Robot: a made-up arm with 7 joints.
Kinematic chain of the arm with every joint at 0, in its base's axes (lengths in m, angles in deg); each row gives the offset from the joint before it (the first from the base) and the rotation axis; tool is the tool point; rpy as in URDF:
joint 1: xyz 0 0 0.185 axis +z
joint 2: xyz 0 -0.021 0.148 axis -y
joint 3: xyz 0 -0.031 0.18 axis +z
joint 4: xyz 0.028 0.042 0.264 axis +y
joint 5: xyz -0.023 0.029 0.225 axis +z
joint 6: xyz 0 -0.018 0.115 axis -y
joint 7: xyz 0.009 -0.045 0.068 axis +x
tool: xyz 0 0 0 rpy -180 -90 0
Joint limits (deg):
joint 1: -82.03..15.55
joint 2: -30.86..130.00
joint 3: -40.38..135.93
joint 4: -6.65..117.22
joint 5: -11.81..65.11
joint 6: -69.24..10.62
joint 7: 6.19..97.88
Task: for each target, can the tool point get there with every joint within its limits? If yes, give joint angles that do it. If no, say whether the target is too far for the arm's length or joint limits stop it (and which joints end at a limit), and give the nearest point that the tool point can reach.
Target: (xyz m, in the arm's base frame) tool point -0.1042 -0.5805 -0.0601
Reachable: no: joint limits stop it (at a limit: joint 1, joint 2, joint 4, joint 5) | nearest point -0.0623 -0.4439 0.3343 | short by 0.419 m
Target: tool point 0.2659 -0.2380 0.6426
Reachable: yes | joints -67.50 1.97 26.56 104.60 25.86 -39.76 35.09
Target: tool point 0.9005 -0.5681 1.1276
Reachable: no: too far | nearest point 0.5266 -0.3322 0.8936 | short by 0.500 m
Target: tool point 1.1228 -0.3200 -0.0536
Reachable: no: too far | nearest point 0.5537 -0.1578 0.4366 | short by 0.768 m
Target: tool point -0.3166 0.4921 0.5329
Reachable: yes | joints -67.11 115.18 -11.94 84.62 34.34 -27.09 76.20
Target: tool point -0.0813 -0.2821 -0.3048
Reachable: no: joint limits stop it (at a limit: joint 1, joint 2, joint 3, joint 5, joint 6) | nearest point -0.3235 0.0080 -0.3214 | short by 0.378 m
